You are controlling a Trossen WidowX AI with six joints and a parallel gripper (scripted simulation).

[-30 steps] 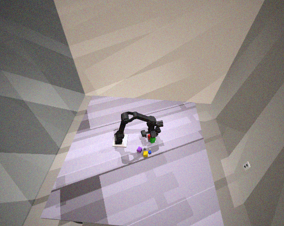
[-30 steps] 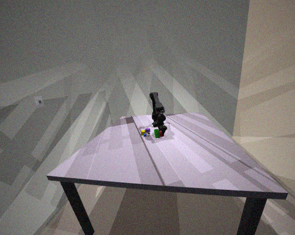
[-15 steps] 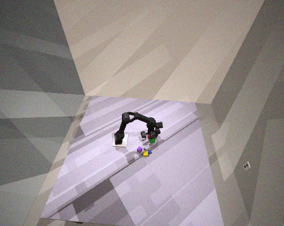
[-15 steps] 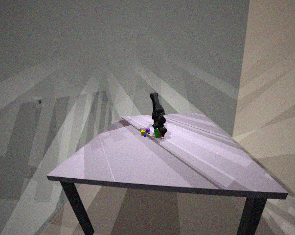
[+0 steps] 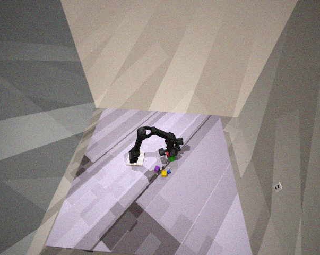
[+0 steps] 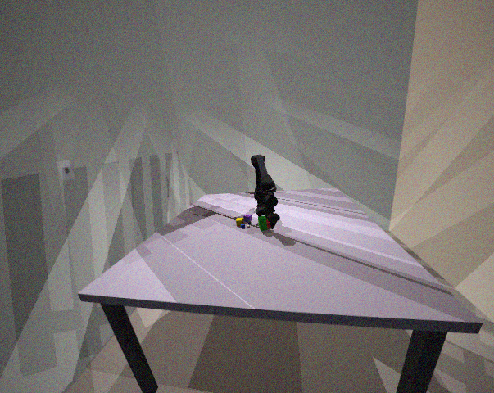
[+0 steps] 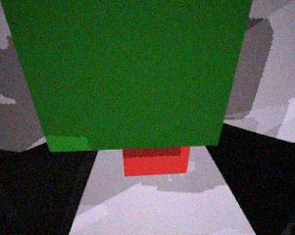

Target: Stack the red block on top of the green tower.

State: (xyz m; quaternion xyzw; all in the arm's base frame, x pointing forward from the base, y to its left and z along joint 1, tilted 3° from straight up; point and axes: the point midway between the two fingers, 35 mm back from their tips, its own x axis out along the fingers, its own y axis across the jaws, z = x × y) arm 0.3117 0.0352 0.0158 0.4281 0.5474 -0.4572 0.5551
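The red block lies 10 mm above my gripper tip. The rest, counted from my gripper tip: small blue block 20 mm behind, 160 mm to the right; then yellow block 60 mm behind, 180 mm to the right, 10 mm above; then purple block 110 mm behind, 140 mm to the right, 10 mm above.
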